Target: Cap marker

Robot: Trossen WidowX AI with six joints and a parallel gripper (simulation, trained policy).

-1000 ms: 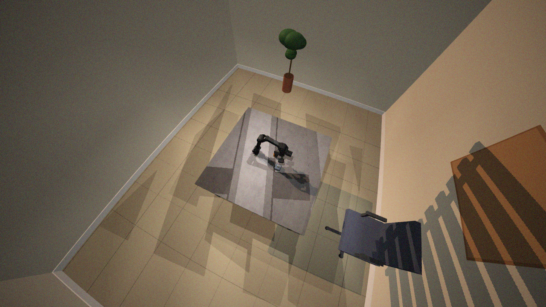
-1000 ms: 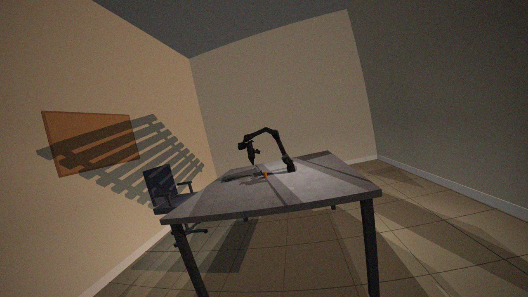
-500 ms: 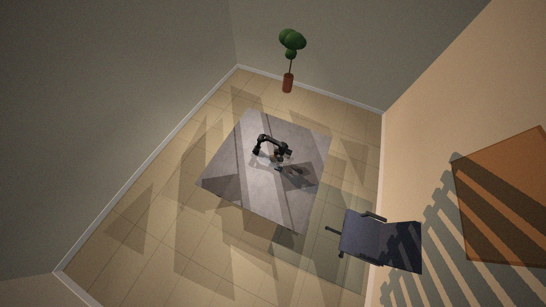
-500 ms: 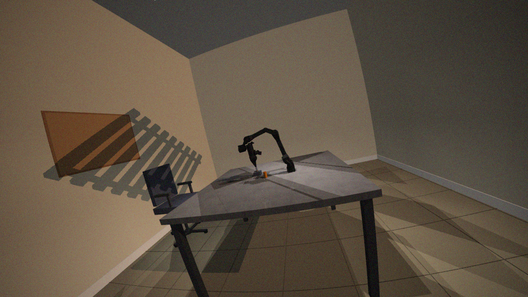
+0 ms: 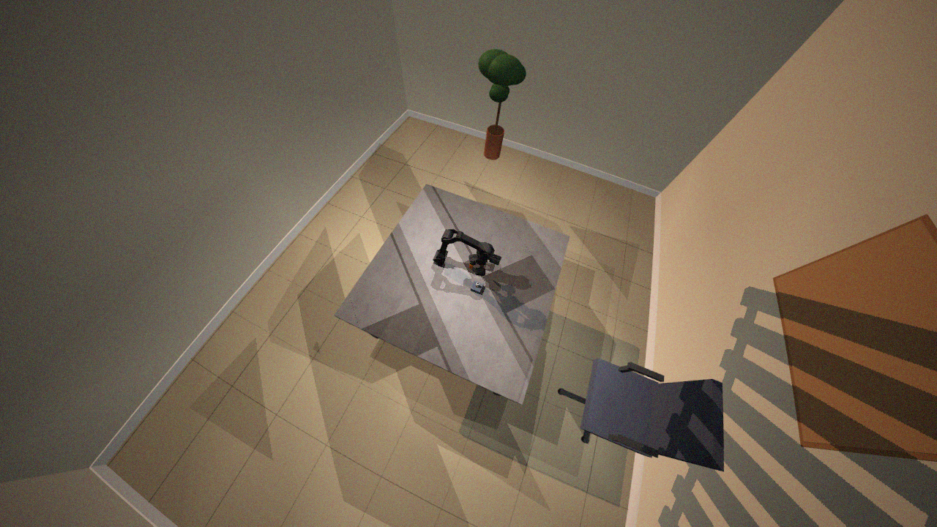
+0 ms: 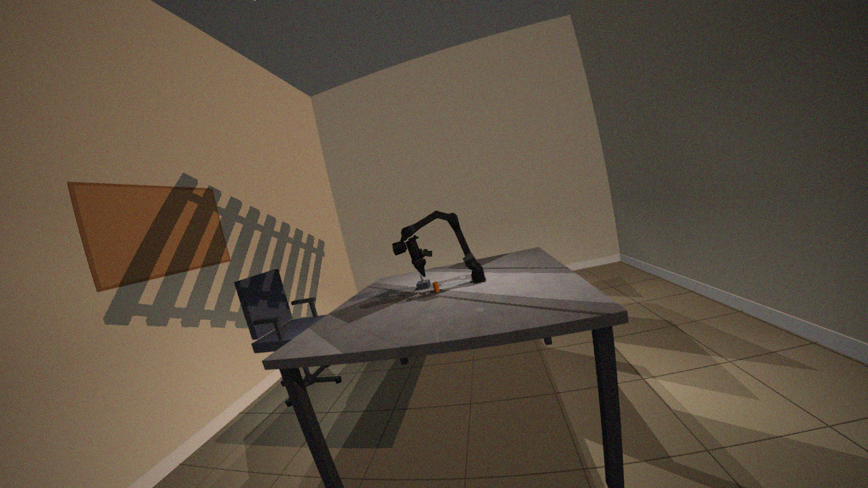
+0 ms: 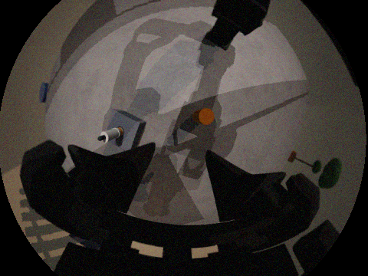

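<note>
The orange cap lies 70 mm below my gripper tip, 60 mm behind it and 20 mm to the left of it. Also, from my gripper tip: small grey holder block 110 mm to the right, 70 mm below, 40 mm ahead.
</note>
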